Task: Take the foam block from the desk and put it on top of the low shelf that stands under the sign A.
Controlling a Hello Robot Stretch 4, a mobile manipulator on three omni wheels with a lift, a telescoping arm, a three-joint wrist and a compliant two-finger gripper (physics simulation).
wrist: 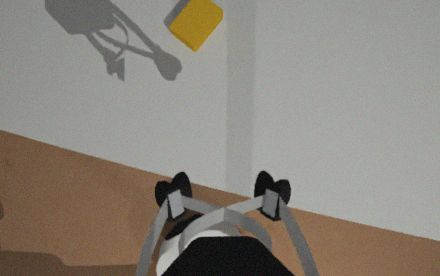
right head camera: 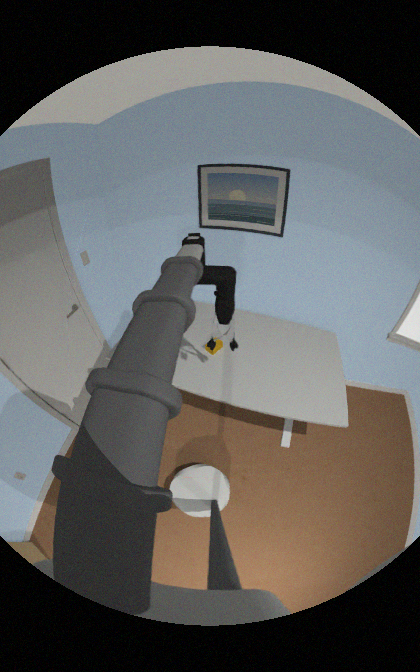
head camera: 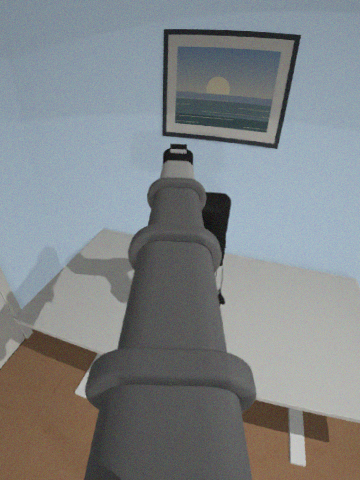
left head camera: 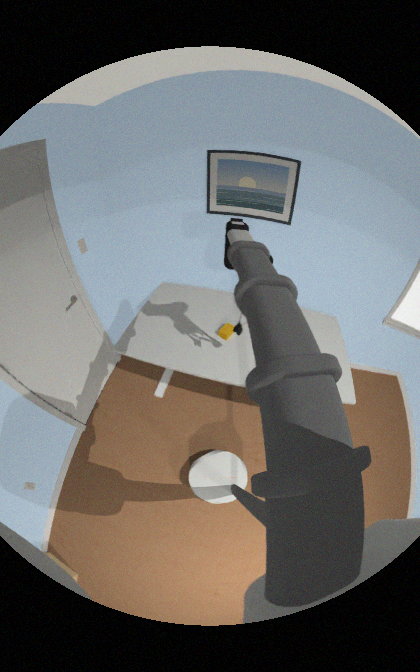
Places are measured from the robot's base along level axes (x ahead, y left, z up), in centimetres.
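Where they show: gripper, fingertip midpoint: (wrist: 222, 187).
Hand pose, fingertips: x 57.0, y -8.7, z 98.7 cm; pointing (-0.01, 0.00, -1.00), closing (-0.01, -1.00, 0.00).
Observation:
After its pixels a point has its place.
The yellow foam block (left head camera: 226, 331) (right head camera: 218, 345) (wrist: 196, 24) {x 81.9, y -4.5, z 73.7 cm} lies on the pale desk (head camera: 300, 325) {x 72.1, y -54.8, z 69.2 cm} (left head camera: 190, 359) (right head camera: 290, 370) (wrist: 350, 100) {x 67.4, y -36.3, z 69.2 cm}. The gripper (right head camera: 222, 345) (wrist: 223, 193) {x 57.0, y -8.7, z 98.7 cm} is open with nothing between its fingers and hangs down over the desk. In the right head view its left fingertip overlaps the block. In the wrist view the block is ahead and a little left of the fingers, apart from them, near the top edge. In the head camera view the arm hides the block. The low shelf and the sign A cannot be made out in these views.
A round white object (left head camera: 218, 470) (right head camera: 200, 482) stands on the floor before the desk. A sunset picture (head camera: 222, 95) {x 128.8, y -18.2, z 148.9 cm} (left head camera: 250, 185) (right head camera: 242, 200) hangs above the desk. A grey door (left head camera: 30, 260) (right head camera: 30, 280) is at left. A light wooden edge (left head camera: 62, 565) (right head camera: 25, 550) shows at lower left.

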